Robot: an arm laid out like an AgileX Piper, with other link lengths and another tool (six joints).
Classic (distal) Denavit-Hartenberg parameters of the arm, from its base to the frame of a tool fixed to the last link. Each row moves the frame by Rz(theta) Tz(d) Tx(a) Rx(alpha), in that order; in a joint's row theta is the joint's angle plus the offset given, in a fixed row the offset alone. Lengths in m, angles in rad.
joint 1: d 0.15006  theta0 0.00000  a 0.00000  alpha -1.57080
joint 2: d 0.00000  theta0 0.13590  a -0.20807  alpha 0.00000
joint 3: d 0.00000  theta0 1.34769  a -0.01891  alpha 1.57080
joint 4: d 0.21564  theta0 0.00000  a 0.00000  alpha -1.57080
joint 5: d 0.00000  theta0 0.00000  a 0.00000  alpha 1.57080
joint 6: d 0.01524  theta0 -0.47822  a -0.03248  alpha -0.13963
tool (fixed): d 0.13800  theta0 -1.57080  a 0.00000  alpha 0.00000
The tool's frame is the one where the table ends.
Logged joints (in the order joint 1, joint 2, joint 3, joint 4, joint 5, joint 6), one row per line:
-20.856 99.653 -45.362 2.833 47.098 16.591
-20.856 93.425 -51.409 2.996 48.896 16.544
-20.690 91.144 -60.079 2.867 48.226 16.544
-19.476 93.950 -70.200 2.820 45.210 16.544
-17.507 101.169 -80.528 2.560 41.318 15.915
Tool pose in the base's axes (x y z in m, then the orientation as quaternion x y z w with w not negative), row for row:
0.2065 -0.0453 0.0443 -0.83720 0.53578 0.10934 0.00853
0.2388 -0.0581 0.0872 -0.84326 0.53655 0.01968 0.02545
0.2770 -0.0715 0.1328 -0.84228 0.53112 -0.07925 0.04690
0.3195 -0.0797 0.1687 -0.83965 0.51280 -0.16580 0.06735
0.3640 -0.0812 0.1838 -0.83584 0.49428 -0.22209 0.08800
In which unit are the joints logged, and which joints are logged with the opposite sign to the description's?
The joints are logged in degrees. Opposite sign: joint 4, joint 6.
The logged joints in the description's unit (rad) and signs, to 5 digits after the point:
-0.36401 1.73927 -0.79172 -0.04945 0.82202 -0.28957
-0.36401 1.63057 -0.89726 -0.05229 0.85340 -0.28875
-0.36111 1.59076 -1.04858 -0.05004 0.84170 -0.28875
-0.33992 1.63974 -1.22522 -0.04922 0.78906 -0.28875
-0.30555 1.76573 -1.40548 -0.04468 0.72114 -0.27777

